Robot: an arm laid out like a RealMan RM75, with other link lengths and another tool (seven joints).
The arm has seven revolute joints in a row. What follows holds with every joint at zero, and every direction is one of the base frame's. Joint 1 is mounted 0.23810 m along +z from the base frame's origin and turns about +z. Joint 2 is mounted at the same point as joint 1 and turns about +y. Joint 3 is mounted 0.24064 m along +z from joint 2 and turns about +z. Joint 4 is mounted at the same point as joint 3 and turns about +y. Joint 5 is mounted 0.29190 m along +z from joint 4 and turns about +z. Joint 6 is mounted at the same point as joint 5 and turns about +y. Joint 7 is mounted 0.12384 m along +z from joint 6 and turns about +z. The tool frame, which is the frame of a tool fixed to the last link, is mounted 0.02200 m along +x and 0.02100 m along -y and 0.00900 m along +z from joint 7; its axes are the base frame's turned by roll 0.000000, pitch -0.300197 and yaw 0.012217 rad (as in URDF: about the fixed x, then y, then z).
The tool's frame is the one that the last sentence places.
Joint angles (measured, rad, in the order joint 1, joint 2, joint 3, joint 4, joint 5, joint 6, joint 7), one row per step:
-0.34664, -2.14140, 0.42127, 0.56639, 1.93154, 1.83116, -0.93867
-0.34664, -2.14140, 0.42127, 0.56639, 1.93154, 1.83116, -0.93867
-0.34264, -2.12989, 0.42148, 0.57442, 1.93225, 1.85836, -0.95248
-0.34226, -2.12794, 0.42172, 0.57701, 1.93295, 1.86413, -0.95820
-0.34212, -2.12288, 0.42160, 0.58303, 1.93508, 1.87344, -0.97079
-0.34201, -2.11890, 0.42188, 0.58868, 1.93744, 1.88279, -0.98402
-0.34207, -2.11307, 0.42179, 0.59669, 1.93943, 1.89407, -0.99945
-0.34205, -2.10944, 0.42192, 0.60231, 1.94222, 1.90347, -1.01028
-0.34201, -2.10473, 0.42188, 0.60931, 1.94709, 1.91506, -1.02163
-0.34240, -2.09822, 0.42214, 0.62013, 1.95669, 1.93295, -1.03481
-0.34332, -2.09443, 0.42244, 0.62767, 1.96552, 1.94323, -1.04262
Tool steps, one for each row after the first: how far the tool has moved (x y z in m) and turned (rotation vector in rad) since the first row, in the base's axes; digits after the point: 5 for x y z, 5 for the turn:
0.00000, 0.00000, 0.00000, 0.00000, 0.00000, 0.00000
-0.00089, -0.00210, 0.00733, -0.01053, -0.00413, -0.01088
-0.00087, -0.00232, 0.00877, -0.01495, -0.00564, -0.01233
-0.00113, -0.00225, 0.01226, -0.02319, -0.00587, -0.01337
-0.00116, -0.00228, 0.01510, -0.03301, -0.00737, -0.01409
-0.00126, -0.00208, 0.01941, -0.04265, -0.00745, -0.01555
-0.00114, -0.00222, 0.02207, -0.05155, -0.00784, -0.01763
-0.00105, -0.00251, 0.02534, -0.06228, -0.00632, -0.02116
-0.00058, -0.00306, 0.02980, -0.07859, -0.00133, -0.02954
-0.00017, -0.00321, 0.03229, -0.09050, 0.00452, -0.03493

